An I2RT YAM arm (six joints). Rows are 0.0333 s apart.
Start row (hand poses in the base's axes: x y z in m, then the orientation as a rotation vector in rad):
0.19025 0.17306 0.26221 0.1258 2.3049 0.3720
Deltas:
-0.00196 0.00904 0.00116 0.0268 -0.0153 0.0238
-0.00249 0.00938 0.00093 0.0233 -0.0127 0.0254
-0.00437 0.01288 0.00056 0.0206 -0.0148 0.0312
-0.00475 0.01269 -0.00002 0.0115 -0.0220 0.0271
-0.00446 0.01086 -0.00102 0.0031 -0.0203 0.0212
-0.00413 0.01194 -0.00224 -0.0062 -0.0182 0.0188
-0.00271 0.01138 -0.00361 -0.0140 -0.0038 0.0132
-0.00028 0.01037 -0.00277 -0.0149 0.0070 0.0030
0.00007 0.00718 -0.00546 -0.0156 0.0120 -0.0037
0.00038 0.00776 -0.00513 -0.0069 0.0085 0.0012
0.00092 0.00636 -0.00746 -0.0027 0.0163 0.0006
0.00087 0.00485 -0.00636 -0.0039 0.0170 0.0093
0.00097 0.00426 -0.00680 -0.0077 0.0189 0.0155
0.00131 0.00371 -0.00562 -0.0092 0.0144 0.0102
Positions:
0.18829 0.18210 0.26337 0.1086 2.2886 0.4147
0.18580 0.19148 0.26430 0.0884 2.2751 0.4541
0.18143 0.20436 0.26486 0.0598 2.2603 0.4931
0.17668 0.21705 0.26484 0.0295 2.2395 0.5188
0.17222 0.22791 0.26382 0.0021 2.2214 0.5318
0.16809 0.23985 0.26158 -0.0268 2.2073 0.5332
0.16538 0.25123 0.25797 -0.0498 2.2086 0.5246
0.16510 0.26160 0.25520 -0.0592 2.2197 0.5107
0.16517 0.26878 0.24974 -0.0604 2.2353 0.4929
0.16555 0.27654 0.24461 -0.0633 2.2455 0.4870
0.16647 0.28290 0.23715 -0.0616 2.2622 0.4864
0.16734 0.28775 0.23079 -0.0702 2.2805 0.4892
0.16831 0.29201 0.22399 -0.0875 2.3020 0.4911
0.16962 0.29572 0.21837 -0.1006 2.3191 0.4879

